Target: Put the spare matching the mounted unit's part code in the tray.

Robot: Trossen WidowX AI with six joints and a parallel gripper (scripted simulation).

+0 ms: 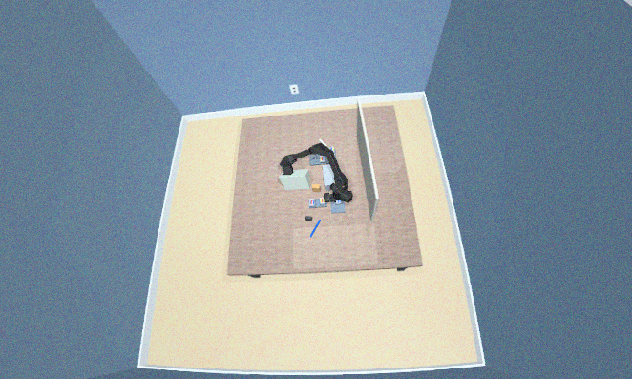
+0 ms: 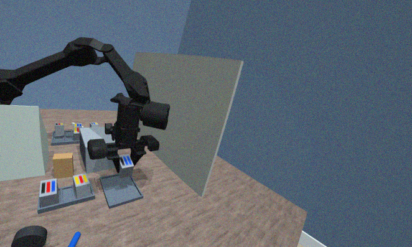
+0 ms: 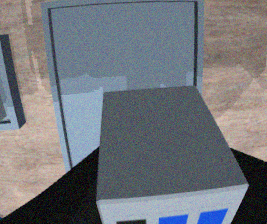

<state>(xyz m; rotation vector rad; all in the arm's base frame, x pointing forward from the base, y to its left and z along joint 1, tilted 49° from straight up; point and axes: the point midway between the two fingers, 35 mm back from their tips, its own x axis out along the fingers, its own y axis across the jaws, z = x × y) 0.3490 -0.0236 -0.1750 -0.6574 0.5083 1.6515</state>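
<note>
My gripper tip is now 10 mm past the flat grey tray and 70 mm above it. Also, from my gripper tip: holder 150 mm behind, 60 mm below; grey spare block 30 mm above; black puck 200 mm behind, 120 mm to the right, 40 mm below.
</note>
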